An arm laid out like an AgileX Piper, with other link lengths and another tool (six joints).
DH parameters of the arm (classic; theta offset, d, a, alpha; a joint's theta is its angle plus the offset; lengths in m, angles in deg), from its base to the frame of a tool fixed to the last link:
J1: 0 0.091 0 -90
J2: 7.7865 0 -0.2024 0
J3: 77.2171 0 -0.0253 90
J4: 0 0.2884 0 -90
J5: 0 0 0 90
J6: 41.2 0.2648 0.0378 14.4
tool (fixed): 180 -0.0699 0 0
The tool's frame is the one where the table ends.
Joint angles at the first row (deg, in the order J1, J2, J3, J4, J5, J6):
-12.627 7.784 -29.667 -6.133 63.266 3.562
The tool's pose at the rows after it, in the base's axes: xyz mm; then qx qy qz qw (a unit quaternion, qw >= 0):
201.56 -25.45 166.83 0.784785 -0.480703 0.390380 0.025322
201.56 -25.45 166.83 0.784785 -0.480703 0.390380 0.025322
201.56 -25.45 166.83 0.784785 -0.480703 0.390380 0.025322
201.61 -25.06 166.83 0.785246 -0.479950 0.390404 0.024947
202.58 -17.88 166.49 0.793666 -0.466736 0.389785 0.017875
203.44 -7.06 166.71 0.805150 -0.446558 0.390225 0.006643
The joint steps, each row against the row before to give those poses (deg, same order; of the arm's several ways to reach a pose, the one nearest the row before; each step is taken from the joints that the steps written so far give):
-0.004 0.000 0.000 0.004 0.000 -0.004
0.000 0.000 0.000 0.000 0.000 0.000
0.000 0.000 0.000 0.000 0.000 0.000
0.113 0.000 0.000 -0.003 0.000 0.003
2.066 0.113 0.001 -0.033 0.000 0.143
3.045 0.002 -0.001 0.001 -0.053 0.167

